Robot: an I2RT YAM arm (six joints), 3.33 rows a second.
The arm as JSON. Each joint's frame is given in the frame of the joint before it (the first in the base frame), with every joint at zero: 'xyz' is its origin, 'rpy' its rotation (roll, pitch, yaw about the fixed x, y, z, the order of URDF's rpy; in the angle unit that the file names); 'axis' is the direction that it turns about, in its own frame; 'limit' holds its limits. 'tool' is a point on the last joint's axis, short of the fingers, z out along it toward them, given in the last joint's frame.
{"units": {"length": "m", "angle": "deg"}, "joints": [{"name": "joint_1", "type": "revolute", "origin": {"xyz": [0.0, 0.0, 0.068], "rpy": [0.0, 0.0, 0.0]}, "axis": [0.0, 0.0, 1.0], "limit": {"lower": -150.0, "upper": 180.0}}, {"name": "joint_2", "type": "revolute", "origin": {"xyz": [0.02, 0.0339, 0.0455], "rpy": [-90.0, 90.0, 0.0]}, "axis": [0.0, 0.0, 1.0], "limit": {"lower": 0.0, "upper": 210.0}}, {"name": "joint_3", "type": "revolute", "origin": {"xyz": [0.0, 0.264, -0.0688], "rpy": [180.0, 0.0, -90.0]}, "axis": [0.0, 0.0, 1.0], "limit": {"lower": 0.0, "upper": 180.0}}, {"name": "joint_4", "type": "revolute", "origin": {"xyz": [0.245, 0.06, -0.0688], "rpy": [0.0, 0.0, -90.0]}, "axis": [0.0, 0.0, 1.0], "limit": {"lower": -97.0, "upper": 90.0}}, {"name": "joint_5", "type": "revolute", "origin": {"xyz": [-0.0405, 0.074, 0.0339], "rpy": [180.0, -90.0, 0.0]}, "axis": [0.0, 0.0, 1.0], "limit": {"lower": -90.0, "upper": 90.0}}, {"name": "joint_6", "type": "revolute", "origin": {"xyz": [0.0, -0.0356, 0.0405], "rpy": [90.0, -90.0, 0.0]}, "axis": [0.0, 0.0, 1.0], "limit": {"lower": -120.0, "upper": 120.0}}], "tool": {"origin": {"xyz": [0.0, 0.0, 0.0], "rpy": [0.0, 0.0, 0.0]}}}
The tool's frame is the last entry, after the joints.
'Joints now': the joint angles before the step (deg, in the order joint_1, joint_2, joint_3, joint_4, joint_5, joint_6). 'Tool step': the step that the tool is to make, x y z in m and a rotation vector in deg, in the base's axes. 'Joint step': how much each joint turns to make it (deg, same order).
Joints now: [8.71 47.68 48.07 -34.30 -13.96 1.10]
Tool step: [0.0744 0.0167 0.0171 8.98 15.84 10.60]
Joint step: [-0.89 23.28 18.67 -9.51 -15.95 0.97]
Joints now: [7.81 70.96 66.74 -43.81 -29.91 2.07]
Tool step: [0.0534 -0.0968 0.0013 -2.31 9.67 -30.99]
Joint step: [-18.58 12.91 12.24 -5.11 9.83 8.89]
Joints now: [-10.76 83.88 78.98 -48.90 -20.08 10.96]
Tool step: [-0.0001 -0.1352 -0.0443 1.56 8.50 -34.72]
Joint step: [-21.23 11.14 2.51 3.14 8.83 10.78]
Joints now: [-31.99 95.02 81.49 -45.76 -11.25 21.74]
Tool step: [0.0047 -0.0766 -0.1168 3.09 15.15 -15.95]
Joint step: [-8.19 19.28 -0.01 5.76 9.01 4.55]
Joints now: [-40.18 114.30 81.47 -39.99 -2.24 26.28]
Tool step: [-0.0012 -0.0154 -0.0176 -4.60 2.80 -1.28]
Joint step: [-1.32 2.93 -0.05 3.88 5.05 -1.64]
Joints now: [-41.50 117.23 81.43 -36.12 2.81 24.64]
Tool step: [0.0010 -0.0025 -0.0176 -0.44 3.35 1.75]
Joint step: [0.00 2.67 0.03 0.58 1.92 -2.43]
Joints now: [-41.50 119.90 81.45 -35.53 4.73 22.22]
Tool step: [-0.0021 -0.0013 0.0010 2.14 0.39 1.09]
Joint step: [-0.48 0.29 0.93 -2.28 -1.70 -1.16]
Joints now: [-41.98 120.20 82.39 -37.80 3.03 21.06]
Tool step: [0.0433 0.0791 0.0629 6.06 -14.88 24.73]
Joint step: [11.18 -9.27 0.13 -1.84 -17.22 -8.70]
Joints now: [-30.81 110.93 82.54 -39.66 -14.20 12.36]
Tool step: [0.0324 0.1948 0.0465 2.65 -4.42 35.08]
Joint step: [28.65 -6.67 1.36 -5.97 -5.96 -4.68]
